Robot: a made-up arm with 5 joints.
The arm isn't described. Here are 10 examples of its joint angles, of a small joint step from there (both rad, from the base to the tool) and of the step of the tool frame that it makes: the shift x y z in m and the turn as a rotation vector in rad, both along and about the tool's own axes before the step.
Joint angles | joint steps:
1: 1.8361 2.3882 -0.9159 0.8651 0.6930 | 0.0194 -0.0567 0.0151 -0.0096 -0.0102
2: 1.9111 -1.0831 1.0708 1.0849 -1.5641 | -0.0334 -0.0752 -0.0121 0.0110 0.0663
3: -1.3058 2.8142 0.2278 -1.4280 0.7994 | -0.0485 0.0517 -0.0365 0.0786 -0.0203
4: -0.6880 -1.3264 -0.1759 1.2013 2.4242 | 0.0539 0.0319 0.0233 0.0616 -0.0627
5: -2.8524 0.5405 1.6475 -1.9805 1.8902 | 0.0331 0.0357 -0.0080 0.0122 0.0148
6: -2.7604 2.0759 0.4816 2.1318 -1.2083 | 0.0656 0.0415 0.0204 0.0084 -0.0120
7: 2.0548 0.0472 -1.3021 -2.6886 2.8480 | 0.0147 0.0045 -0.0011 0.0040 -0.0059
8: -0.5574 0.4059 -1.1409 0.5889 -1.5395 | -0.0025 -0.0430 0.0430 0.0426 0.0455
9: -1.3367 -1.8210 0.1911 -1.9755 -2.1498 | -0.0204 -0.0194 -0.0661 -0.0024 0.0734
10: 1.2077 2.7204 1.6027 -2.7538 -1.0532 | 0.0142 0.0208 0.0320 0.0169 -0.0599
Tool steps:
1: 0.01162 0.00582 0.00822 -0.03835 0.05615 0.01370
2: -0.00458 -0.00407 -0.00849 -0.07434 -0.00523 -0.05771
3: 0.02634 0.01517 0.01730 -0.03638 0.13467 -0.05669
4: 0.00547 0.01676 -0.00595 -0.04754 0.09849 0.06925
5: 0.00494 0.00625 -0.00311 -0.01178 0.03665 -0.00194
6: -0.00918 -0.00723 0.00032 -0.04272 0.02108 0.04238
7: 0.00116 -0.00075 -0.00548 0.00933 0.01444 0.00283
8: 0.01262 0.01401 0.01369 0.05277 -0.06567 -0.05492
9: 0.01060 -0.00536 0.00731 -0.04872 -0.09024 -0.06392
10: -0.00328 0.00147 0.00244 0.05607 0.03610 0.05844
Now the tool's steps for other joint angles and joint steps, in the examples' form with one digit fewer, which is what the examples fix.
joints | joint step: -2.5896 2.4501 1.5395 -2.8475 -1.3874 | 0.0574 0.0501 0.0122 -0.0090 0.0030
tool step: -0.0024 0.0068 0.0113 0.0336 0.0409 0.0119
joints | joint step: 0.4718 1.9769 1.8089 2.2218 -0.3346 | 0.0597 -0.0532 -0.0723 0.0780 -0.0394
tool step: 0.0029 -0.0128 0.0093 0.0798 0.0631 0.0726
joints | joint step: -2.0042 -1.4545 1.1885 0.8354 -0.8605 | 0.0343 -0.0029 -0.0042 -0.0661 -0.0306
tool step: -0.0007 -0.0092 -0.0023 -0.0350 0.0691 0.0359
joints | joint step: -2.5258 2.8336 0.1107 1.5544 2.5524 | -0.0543 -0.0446 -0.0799 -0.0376 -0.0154
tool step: 0.0007 0.0022 -0.0038 0.0263 0.0251 0.0373
